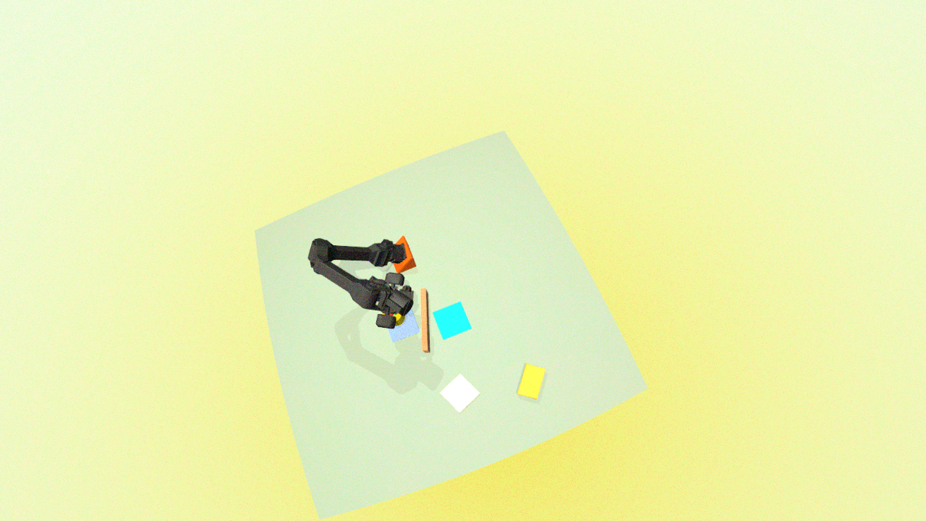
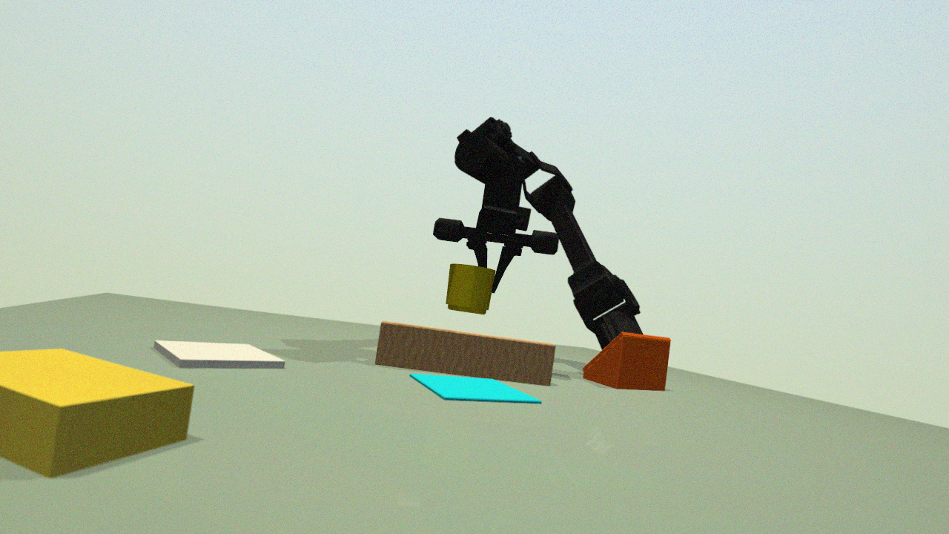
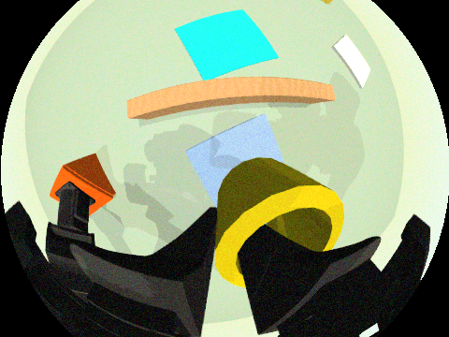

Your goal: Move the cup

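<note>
The cyan pad lies 60 mm ahead of my gripper tip, 170 mm to the left of it and 120 mm below it. Round my gripper tip: low wooden wall: 50 mm ahead, 80 mm to the left, 100 mm below; then yellow cup: 20 mm ahead, 10 mm to the right; then light blue pad: 30 mm ahead, 10 mm to the right, 120 mm below.
</note>
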